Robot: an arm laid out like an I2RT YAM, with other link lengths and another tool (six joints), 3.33 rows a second.
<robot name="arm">
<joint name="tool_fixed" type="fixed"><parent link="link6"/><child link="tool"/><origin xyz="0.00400 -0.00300 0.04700" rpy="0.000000 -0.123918 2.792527"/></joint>
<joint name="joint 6" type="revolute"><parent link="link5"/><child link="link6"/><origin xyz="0.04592 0.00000 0.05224" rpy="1.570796 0.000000 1.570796"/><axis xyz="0 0 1"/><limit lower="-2.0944" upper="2.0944"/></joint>
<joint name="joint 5" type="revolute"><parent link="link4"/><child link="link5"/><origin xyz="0.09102 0.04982 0.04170" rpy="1.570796 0.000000 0.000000"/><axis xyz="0 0 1"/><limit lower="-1.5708" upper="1.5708"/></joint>
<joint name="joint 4" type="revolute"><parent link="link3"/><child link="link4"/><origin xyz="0.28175 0.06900 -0.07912"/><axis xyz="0 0 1"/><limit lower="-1.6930" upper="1.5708"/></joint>
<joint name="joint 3" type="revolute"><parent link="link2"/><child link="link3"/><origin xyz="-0.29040 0.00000 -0.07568" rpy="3.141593 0.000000 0.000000"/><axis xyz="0 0 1"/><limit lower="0.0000" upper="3.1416"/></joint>
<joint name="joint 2" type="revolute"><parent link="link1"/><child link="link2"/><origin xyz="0.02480 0.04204 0.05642" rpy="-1.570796 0.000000 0.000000"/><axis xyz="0 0 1"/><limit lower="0.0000" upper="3.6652"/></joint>
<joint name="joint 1" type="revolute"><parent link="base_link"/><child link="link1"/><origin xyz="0.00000 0.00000 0.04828"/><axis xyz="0 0 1"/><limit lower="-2.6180" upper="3.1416"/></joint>
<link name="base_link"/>
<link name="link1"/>
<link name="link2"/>
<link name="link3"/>
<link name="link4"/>
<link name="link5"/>
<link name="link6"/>
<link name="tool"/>
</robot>
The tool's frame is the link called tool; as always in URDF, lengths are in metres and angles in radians.
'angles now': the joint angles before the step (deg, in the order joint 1, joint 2, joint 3, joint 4, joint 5, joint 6). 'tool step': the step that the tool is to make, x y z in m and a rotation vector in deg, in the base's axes. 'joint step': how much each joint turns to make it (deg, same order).
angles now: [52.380, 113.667, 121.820, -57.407, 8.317, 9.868]
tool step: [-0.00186, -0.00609, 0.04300, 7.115, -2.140, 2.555]
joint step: [-1.028, -2.557, 2.493, 1.944, -4.438, -0.678]
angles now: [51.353, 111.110, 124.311, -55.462, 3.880, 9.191]
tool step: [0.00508, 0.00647, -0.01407, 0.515, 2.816, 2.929]
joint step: [-0.765, 1.486, -0.219, 0.351, -4.415, -0.677]
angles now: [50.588, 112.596, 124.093, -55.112, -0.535, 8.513]
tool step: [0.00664, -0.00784, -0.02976, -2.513, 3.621, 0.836]
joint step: [-1.530, -0.153, -4.546, 0.109, -2.470, -0.895]
